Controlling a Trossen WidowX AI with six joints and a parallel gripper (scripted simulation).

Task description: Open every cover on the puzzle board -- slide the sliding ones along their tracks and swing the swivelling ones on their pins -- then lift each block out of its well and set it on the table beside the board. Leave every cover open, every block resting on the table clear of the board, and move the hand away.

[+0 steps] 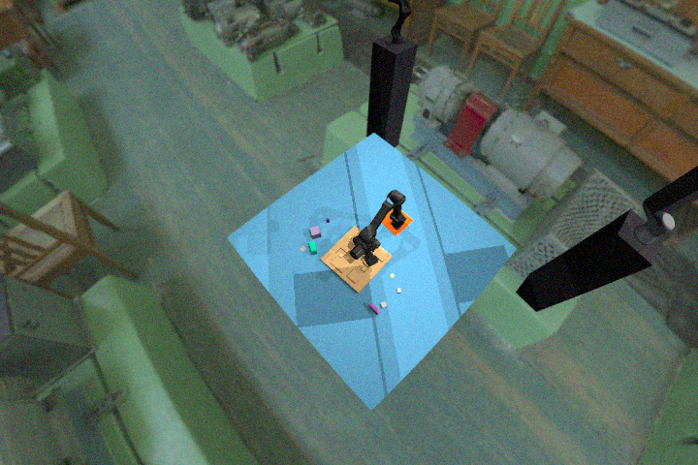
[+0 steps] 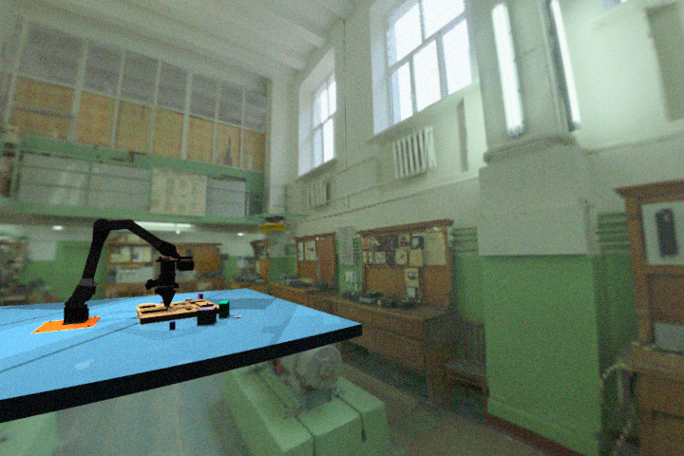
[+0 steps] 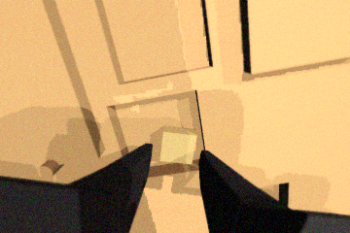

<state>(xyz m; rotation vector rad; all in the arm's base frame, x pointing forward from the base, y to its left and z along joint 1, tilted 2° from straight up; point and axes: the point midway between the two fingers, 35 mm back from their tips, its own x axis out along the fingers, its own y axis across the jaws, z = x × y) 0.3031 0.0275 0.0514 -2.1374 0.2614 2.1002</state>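
My gripper tip is 30 mm short of the tan puzzle board and 10 mm to the left of it. From my gripper tip the other things lie so: magenta block 260 mm to the left, 170 mm ahead; then small purple piece 320 mm to the right, 10 mm below; then green block 230 mm to the right, 190 mm ahead, 10 mm above.
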